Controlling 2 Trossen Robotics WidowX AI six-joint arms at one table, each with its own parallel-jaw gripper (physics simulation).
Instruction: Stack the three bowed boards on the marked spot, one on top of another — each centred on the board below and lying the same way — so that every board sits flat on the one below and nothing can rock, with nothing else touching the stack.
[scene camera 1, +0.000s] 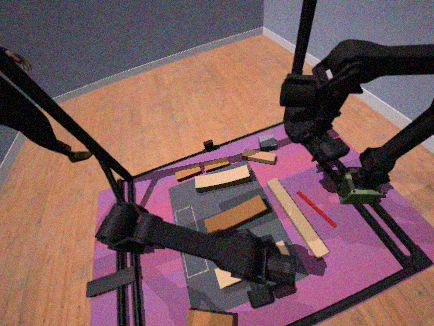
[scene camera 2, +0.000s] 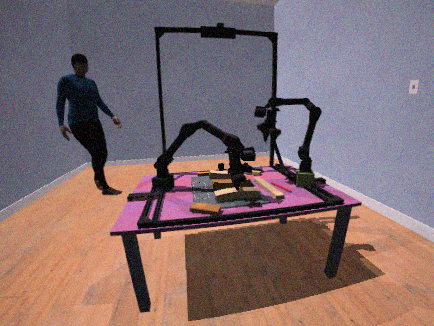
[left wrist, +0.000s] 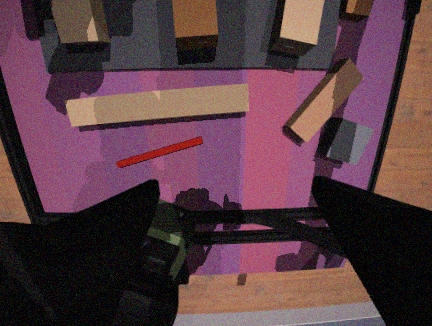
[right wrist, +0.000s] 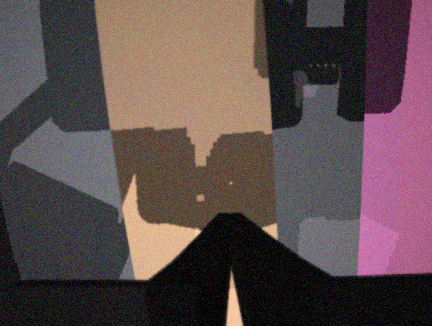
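Where they show: left gripper, fingertip midpoint: (scene camera 1: 303, 149) (scene camera 2: 268, 143) (left wrist: 235, 185); right gripper, fingertip midpoint: (scene camera 2: 237, 190) (right wrist: 229, 224); left arm's base, origin of the base link: (scene camera 1: 362, 181) (scene camera 2: 305, 171) (left wrist: 157, 254); right arm's base, origin of the base link: (scene camera 2: 162, 176).
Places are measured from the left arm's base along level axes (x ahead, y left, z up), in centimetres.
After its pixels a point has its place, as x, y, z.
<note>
A pale bowed board (scene camera 1: 222, 179) @(50.9, -1.9, -4.6) (left wrist: 302, 20) @(43.1, -5.3, -4.0) lies at the far end of the grey mat (scene camera 1: 181, 196) @(69.1, 5.1, -8.6). An orange bowed board (scene camera 1: 237, 214) @(43.8, 12.6, -4.9) (left wrist: 195, 20) @(36.4, 8.4, -4.1) lies mid-mat. A second pale bowed board (scene camera 1: 226, 278) @(45.9, 33.5, -4.3) (scene camera 2: 226, 194) @(42.7, 34.0, -4.7) (right wrist: 185, 65) @(33.0, 26.1, -3.8) lies at the near end, partly hidden by the right arm in scene camera 1. The three lie apart. The marked spot, a white outline (scene camera 1: 198, 274) @(56.1, 33.5, -8.6), holds no board. My right gripper (right wrist: 229, 224) @(37.8, 29.6, -3.6) is shut and empty over the near pale board; its exact height is unclear. My left gripper (scene camera 2: 266, 137) @(23.7, -1.1, 16.6) (left wrist: 235, 185) @(23.7, -1.1, 16.6) is open and empty, high at the right.
A long pale plank (scene camera 1: 298, 218) @(21.8, 12.1, -7.1) (left wrist: 160, 106) @(23.0, 9.3, -7.0) and a red stick (scene camera 1: 316, 209) @(14.4, 7.8, -8.7) (left wrist: 160, 152) @(14.8, 6.8, -8.7) lie right of the mat. A tan block (scene camera 1: 259, 158) @(35.5, -14.3, -6.7), a grey block (scene camera 1: 267, 143) @(31.7, -22.3, -5.7) and two orange blocks (scene camera 1: 188, 174) @(67.6, -5.2, -6.9) (scene camera 1: 216, 164) @(55.1, -11.1, -7.1) lie beyond it. Another orange block (scene camera 1: 212, 318) @(49.3, 44.4, -6.5) (scene camera 2: 205, 207) @(49.8, 46.4, -6.6) lies near the front.
</note>
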